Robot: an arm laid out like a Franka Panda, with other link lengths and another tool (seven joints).
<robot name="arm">
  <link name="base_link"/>
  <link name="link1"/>
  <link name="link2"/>
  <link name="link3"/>
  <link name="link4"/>
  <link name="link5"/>
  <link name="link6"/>
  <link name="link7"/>
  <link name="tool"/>
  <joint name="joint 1" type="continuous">
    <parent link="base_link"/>
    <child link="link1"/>
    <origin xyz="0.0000 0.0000 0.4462" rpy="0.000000 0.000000 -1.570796"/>
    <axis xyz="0 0 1"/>
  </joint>
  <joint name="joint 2" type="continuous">
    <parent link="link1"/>
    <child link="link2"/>
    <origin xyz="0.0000 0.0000 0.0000" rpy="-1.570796 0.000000 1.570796"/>
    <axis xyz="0 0 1"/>
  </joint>
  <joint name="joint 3" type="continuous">
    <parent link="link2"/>
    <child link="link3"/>
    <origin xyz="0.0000 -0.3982 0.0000" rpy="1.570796 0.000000 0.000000"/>
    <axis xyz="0 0 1"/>
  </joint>
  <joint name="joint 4" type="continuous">
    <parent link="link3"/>
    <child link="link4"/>
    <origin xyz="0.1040 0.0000 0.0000" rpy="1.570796 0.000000 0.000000"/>
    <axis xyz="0 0 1"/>
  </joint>
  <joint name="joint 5" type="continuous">
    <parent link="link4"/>
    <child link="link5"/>
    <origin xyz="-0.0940 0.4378 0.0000" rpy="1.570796 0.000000 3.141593"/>
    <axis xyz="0 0 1"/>
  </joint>
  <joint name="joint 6" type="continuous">
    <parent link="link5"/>
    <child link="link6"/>
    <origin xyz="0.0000 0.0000 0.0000" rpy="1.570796 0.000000 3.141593"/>
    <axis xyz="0 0 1"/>
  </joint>
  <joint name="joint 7" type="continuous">
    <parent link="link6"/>
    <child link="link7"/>
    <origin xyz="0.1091 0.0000 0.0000" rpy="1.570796 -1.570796 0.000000"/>
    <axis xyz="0 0 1"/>
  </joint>
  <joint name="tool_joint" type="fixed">
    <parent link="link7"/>
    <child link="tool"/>
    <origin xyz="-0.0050 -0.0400 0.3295" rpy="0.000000 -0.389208 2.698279"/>
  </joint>
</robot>
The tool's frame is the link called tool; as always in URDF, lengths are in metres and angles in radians. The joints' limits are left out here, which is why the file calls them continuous.
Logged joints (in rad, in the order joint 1, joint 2, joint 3, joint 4, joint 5, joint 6, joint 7), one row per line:
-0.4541, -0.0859, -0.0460, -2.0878, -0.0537, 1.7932, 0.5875
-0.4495, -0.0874, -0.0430, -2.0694, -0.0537, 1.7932, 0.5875
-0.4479, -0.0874, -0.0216, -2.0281, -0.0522, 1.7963, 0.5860
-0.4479, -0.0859, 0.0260, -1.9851, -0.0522, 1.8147, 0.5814
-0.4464, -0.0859, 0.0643, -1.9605, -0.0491, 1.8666, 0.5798
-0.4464, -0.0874, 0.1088, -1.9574, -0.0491, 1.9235, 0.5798
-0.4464, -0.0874, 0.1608, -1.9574, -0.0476, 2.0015, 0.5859
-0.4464, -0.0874, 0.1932, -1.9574, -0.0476, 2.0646, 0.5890
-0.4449, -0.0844, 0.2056, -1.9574, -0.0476, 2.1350, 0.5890
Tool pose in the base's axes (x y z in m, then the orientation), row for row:
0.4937, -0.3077, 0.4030, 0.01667, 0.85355, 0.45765, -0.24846
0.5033, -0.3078, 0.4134, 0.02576, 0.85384, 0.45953, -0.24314
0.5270, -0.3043, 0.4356, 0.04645, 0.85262, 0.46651, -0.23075
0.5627, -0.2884, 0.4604, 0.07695, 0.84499, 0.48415, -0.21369
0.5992, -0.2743, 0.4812, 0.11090, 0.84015, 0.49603, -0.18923
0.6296, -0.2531, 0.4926, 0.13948, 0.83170, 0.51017, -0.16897
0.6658, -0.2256, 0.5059, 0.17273, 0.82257, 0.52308, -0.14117
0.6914, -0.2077, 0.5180, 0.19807, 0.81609, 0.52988, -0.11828
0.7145, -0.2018, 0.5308, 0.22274, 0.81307, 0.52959, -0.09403
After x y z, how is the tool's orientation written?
As a quaternion, w x y z.
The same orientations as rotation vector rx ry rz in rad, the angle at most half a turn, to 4 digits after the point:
2.6534, 1.4227, -0.7724
2.6393, 1.4205, -0.7516
2.6022, 1.4238, -0.7042
2.5320, 1.4507, -0.6403
2.4679, 1.4571, -0.5559
2.4036, 1.4744, -0.4883
2.3337, 1.4840, -0.4005
2.2836, 1.4827, -0.3310
2.2455, 1.4626, -0.2597

